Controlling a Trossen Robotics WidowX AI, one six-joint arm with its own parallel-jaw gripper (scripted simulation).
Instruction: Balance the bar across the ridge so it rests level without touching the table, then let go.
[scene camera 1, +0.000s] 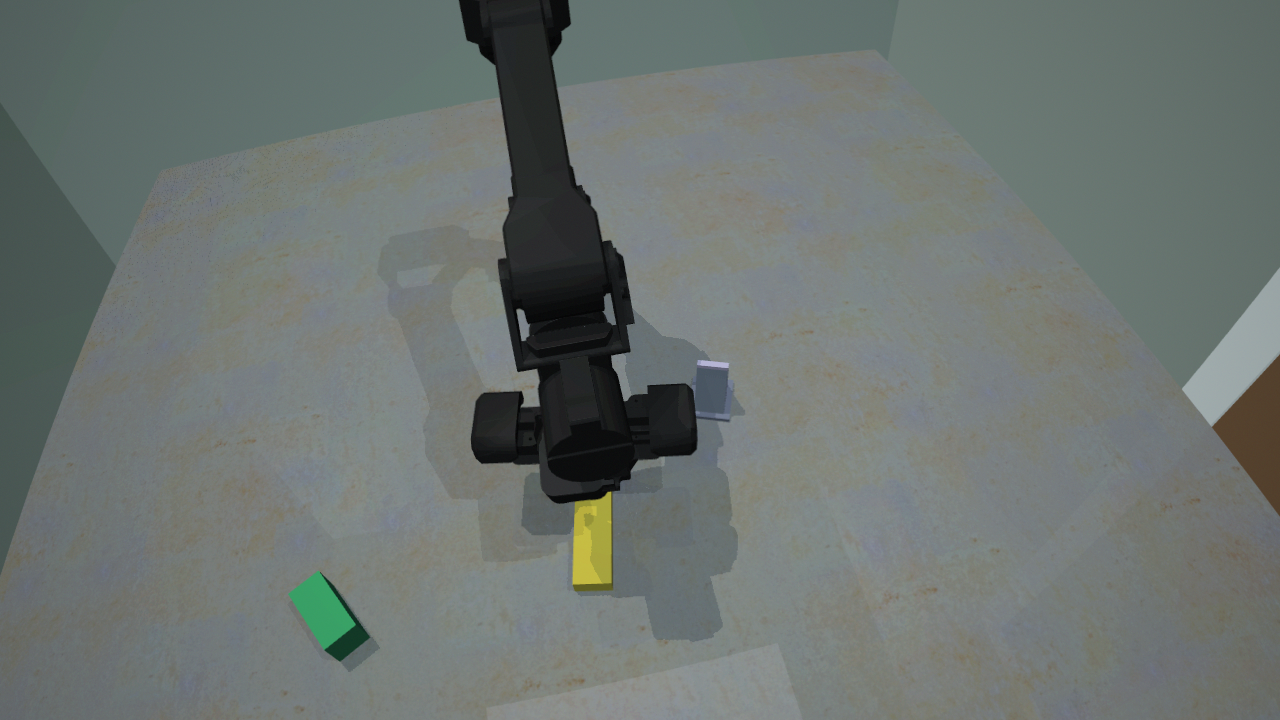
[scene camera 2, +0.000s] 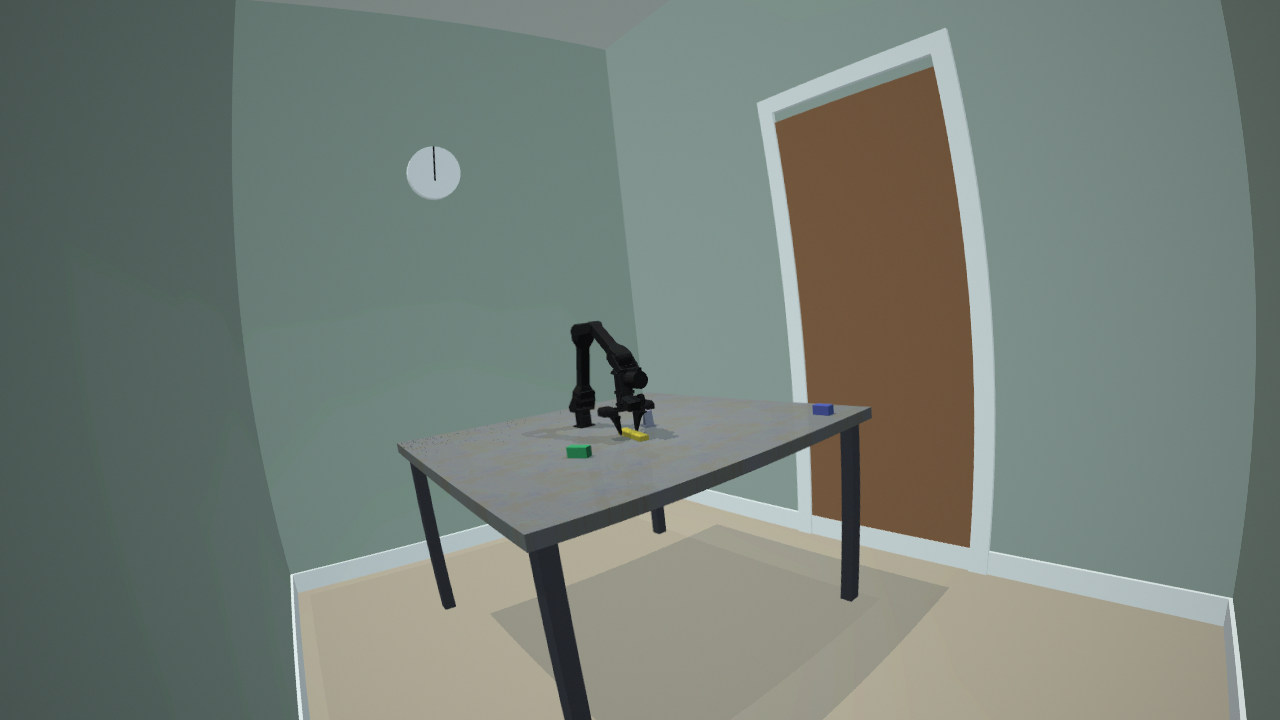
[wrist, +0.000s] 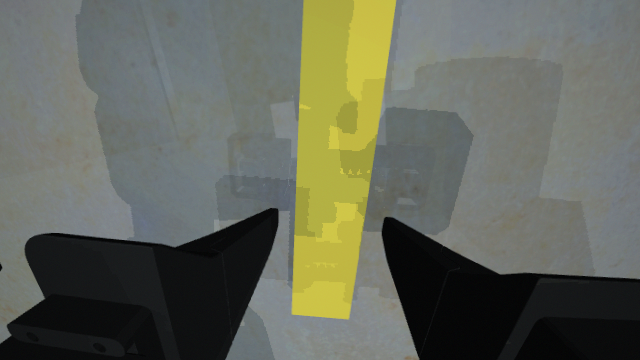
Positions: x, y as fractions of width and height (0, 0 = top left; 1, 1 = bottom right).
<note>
The gripper (scene camera 1: 0.46, 0.66) is open, holding nothing. Further things: a yellow bar (scene camera 1: 0.46, 0.76) and a green block (scene camera 1: 0.26, 0.86).
The yellow bar shows as well in the wrist view (wrist: 0.54, 0.16). The gripper is seen too in the wrist view (wrist: 0.52, 0.61). The wrist view misses the green block: it is out of frame.
</note>
